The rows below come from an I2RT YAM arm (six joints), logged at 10 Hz.
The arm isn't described. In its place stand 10 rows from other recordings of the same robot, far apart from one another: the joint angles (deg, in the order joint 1, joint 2, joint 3, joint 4, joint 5, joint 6), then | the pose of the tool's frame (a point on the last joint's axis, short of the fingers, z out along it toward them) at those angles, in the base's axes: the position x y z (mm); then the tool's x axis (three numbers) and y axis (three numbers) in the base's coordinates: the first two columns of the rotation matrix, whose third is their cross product.
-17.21, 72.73, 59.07, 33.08, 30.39, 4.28 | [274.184 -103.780 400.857 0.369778 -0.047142 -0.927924 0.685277 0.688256 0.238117]
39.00, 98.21, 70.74, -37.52, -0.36, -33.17 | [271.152 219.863 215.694 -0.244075 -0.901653 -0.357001 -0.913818 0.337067 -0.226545]
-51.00, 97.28, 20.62, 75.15, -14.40, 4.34 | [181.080 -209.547 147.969 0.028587 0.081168 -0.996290 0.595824 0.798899 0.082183]
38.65, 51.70, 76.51, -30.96, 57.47, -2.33 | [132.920 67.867 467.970 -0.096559 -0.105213 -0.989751 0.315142 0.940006 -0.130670]
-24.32, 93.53, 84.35, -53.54, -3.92, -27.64 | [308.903 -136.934 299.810 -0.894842 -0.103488 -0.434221 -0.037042 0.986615 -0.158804]
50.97, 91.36, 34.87, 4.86, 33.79, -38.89 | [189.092 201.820 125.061 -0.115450 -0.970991 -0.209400 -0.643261 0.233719 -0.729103]
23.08, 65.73, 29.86, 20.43, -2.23, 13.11 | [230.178 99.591 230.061 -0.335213 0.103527 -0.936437 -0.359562 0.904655 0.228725]
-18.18, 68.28, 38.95, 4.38, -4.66, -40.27 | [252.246 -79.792 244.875 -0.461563 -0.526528 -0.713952 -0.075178 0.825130 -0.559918]
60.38, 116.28, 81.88, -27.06, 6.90, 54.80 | [213.860 367.504 165.250 -0.932315 0.001505 -0.361643 -0.126330 0.935640 0.329573]
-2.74, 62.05, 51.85, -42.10, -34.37, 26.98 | [211.957 9.977 280.574 -0.842847 0.415237 -0.342325 0.086411 0.732282 0.675497]
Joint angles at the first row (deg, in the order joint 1, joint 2, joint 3, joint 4, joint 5, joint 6):
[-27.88 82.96 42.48 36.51 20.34 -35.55]
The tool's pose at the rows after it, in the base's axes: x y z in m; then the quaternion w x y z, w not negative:
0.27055 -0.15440 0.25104 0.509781 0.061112 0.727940 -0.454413
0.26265 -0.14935 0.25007 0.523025 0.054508 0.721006 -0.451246
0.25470 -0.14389 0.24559 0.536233 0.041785 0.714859 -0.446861
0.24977 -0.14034 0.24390 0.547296 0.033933 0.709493 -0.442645
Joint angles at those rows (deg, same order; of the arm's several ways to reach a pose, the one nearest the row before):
[-27.59 81.23 40.16 36.99 18.87 -35.59]
[-27.59 79.31 37.74 38.83 17.50 -35.64]
[-27.59 77.73 34.78 41.43 15.55 -36.05]
[-27.59 76.64 33.06 43.05 14.11 -36.10]

